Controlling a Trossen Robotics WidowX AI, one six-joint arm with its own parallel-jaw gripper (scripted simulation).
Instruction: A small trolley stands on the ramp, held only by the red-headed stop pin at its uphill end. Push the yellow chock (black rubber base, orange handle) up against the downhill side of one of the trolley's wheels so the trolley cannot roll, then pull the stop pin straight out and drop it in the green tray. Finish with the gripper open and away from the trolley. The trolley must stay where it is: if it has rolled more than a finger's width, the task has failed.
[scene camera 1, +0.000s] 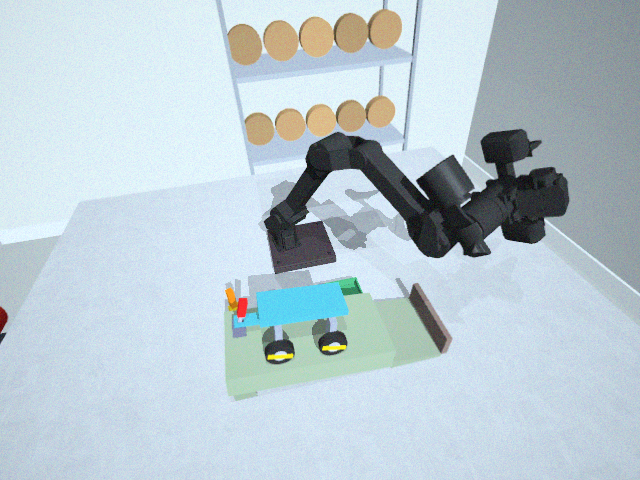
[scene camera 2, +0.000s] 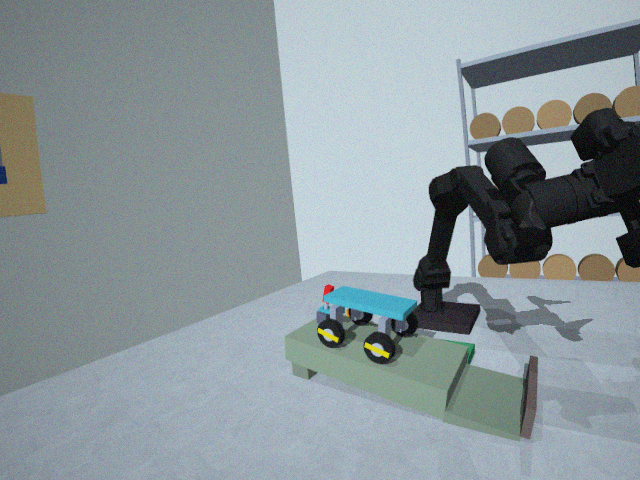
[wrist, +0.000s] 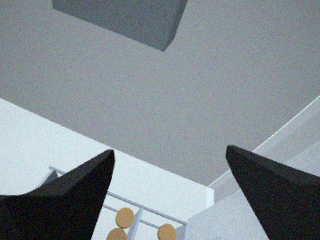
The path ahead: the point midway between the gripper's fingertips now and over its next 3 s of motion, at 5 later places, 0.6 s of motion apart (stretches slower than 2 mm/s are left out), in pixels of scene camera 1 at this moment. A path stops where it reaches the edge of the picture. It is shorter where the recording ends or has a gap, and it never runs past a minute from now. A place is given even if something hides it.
The gripper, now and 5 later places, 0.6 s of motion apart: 542, 164; 547, 225; 379, 348; 230, 330; 223, 272; 227, 286
